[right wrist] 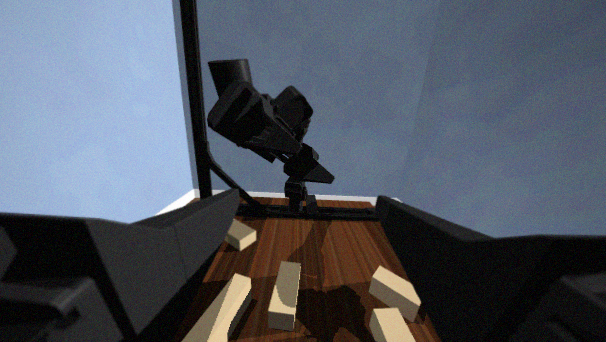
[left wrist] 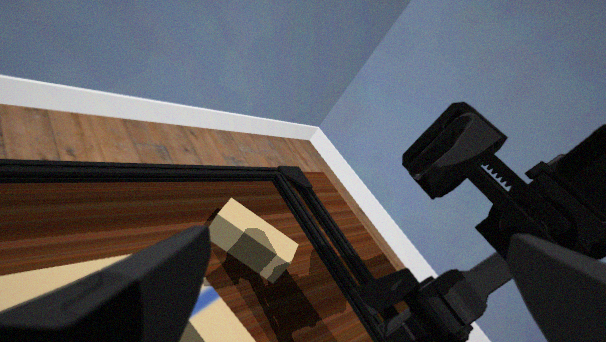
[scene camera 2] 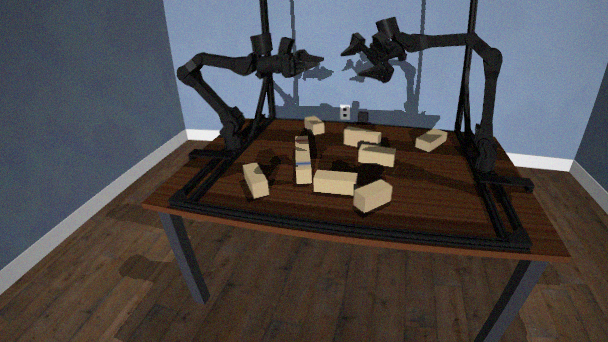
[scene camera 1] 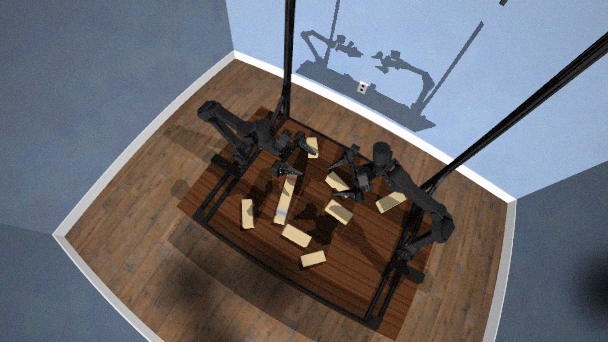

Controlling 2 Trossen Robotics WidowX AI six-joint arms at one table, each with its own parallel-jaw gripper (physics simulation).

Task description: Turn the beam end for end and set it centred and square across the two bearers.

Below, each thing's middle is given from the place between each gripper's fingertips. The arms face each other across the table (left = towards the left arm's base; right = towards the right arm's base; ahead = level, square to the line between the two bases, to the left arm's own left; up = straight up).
I see the beam (left wrist: 210, 310) 320 mm below my right hand, 60 mm to the right of it and 50 mm ahead of it.
Now: the beam 310 mm below my left hand, 150 mm to the right of it and 30 mm ahead of it.
